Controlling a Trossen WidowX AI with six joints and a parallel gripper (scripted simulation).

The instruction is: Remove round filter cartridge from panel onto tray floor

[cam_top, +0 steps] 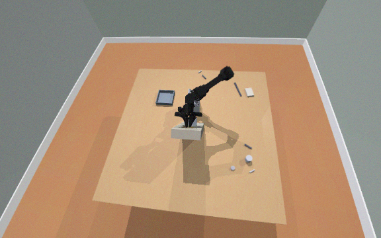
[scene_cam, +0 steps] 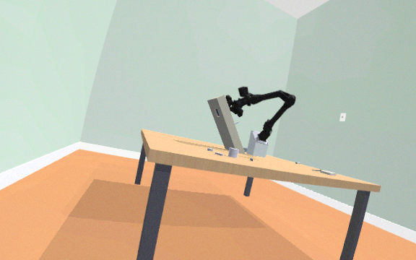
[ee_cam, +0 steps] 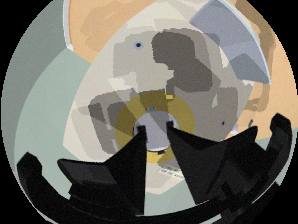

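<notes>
Now: the filter cartridge 1 cm below my gripper tip and 1 cm ahead of it. From my gripper tip the other things lie so: blue-grey tray (42 cm behind, 30 cm to the right, 26 cm below); then white block (56 cm behind, 46 cm to the left, 26 cm below); then service panel (8 cm below, 3 cm behind).
</notes>
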